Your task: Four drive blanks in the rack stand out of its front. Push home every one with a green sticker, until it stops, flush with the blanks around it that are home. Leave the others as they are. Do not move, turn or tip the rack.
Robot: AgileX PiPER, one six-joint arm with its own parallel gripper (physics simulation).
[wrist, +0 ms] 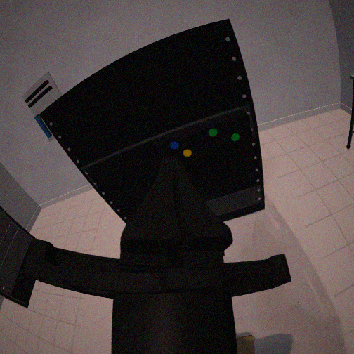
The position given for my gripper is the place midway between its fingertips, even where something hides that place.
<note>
In view: my gripper (168, 166) and a black rack (187, 95).
</note>
